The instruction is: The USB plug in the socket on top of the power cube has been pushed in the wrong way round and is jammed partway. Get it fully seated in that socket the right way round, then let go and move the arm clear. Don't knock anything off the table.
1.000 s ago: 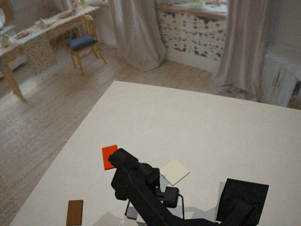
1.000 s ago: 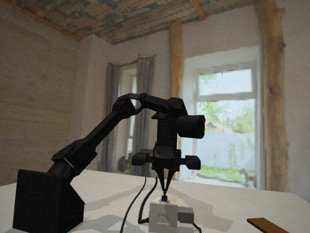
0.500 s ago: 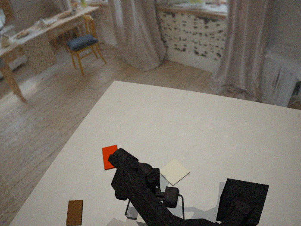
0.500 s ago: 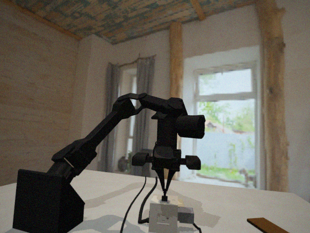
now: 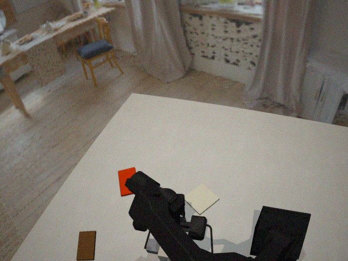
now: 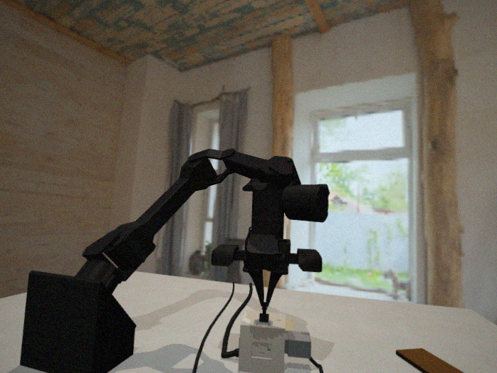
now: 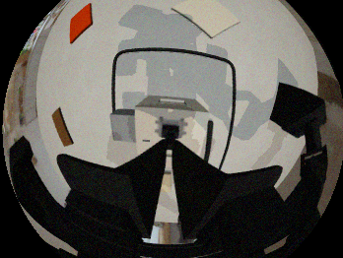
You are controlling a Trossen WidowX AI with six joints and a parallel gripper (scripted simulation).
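My gripper tip is 10 mm above the black USB plug. From my gripper tip the other things lie so: brown card: 300 mm ahead, 60 mm to the left, 100 mm below; orange card: 250 mm ahead, 230 mm to the right, 100 mm below.
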